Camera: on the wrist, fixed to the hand. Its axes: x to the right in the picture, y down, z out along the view.
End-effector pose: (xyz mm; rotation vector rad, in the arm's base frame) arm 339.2 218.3 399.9 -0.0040 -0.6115 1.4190
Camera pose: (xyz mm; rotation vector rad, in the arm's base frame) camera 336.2 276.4 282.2 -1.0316 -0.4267 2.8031
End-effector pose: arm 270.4 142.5 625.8 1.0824 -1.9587 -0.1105
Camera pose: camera 319.2 208.2 728.4 -0.7326 -1.9264 0.6839
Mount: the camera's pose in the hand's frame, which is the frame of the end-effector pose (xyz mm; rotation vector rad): 7.0 55.1 -118.9 -0.1766 0.2991 1.6133
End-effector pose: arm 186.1 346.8 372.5 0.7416 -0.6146 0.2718
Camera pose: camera 218.0 469.5 338.7 -0.1332 -0.8187 1.7441
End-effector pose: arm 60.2 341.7 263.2 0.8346 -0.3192 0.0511
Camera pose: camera 88.3 465.6 230.4 0.2020 -0.6289 1.6059
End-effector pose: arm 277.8 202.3 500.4 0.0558 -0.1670 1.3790
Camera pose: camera 235.2 236.0 380.9 -0.5477 -0.0550 2.9362
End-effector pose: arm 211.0 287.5 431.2 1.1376 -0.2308 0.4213
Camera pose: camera 189.1 416.9 431.0 0.4753 -0.8915 1.9185
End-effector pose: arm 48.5 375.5 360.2 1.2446 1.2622 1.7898
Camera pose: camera -62.6 319.4 401.8 -1.4502 0.0704 -2.0631
